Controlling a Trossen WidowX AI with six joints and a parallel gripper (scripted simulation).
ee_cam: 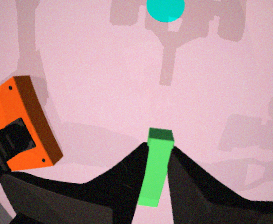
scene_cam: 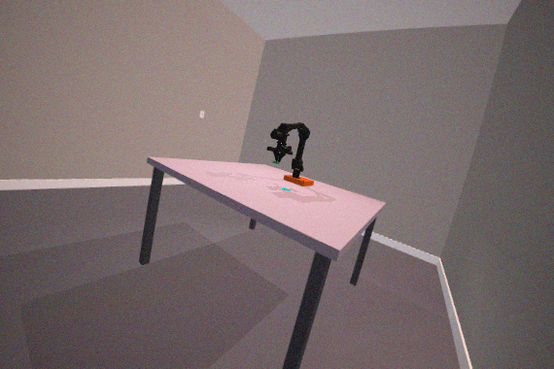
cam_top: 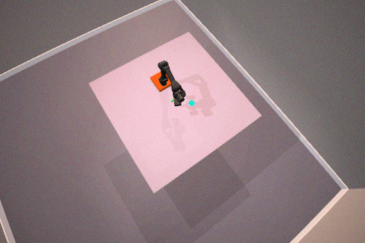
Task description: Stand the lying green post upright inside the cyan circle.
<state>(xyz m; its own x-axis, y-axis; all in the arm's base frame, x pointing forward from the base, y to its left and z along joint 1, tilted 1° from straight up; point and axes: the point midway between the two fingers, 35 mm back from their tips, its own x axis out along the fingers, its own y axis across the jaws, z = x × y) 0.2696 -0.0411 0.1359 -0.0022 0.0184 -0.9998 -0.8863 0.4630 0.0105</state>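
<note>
The cyan circle is 7 cm ahead of my gripper tip, 15 cm to the left of it and 14 cm below it. Also, from my gripper tip: green post 1 cm behind, 2 cm to the right.
</note>
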